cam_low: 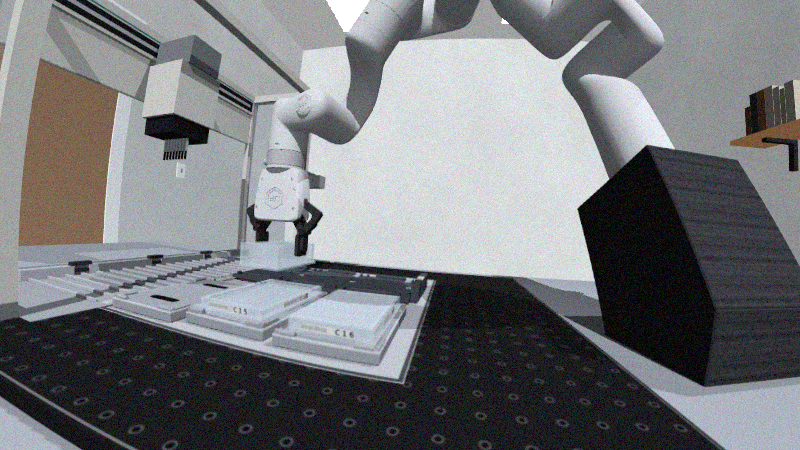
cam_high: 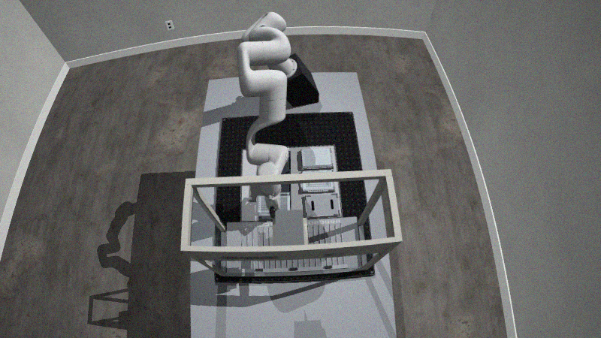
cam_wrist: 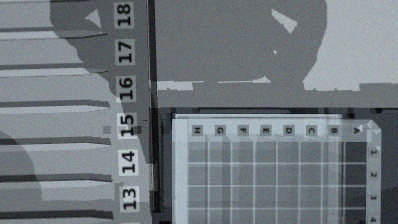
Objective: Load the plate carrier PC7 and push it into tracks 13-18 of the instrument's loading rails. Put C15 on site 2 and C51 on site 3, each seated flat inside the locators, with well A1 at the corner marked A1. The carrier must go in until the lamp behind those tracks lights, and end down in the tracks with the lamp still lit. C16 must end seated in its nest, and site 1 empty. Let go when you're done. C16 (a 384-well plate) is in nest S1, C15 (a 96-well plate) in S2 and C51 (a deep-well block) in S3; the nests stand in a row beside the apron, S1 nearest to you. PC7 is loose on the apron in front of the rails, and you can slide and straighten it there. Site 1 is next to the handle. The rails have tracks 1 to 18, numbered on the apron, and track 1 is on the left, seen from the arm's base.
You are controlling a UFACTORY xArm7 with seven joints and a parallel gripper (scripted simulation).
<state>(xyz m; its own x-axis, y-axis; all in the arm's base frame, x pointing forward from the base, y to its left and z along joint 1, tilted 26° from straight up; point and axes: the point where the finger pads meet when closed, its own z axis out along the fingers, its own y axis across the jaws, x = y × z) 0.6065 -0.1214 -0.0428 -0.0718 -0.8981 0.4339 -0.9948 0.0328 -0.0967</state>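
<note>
The nest S2 is 10 cm behind my hand, 19 cm to the left of it and 5 cm below it. The rest, counted from my hand: deep-well block C51: 1 cm below; nest S3: 1 cm ahead, 20 cm to the left, 5 cm below; dark carrier PC7: 11 cm behind, 1 cm to the left, 4 cm below.
</note>
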